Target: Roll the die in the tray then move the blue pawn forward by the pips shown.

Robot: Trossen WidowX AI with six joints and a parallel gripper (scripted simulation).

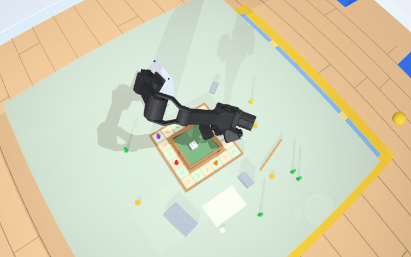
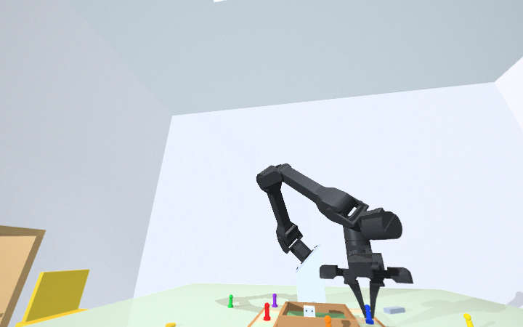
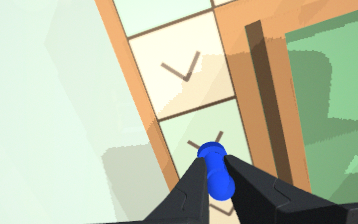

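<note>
Right now the purple pawn is 21 cm to the right of my gripper tip and 16 cm behind it. The rest, counted from my gripper tip: blue pawn (1 cm above); then white die (12 cm to the right, 3 cm behind); then orange pawn (10 cm to the right, 8 cm ahead).
</note>
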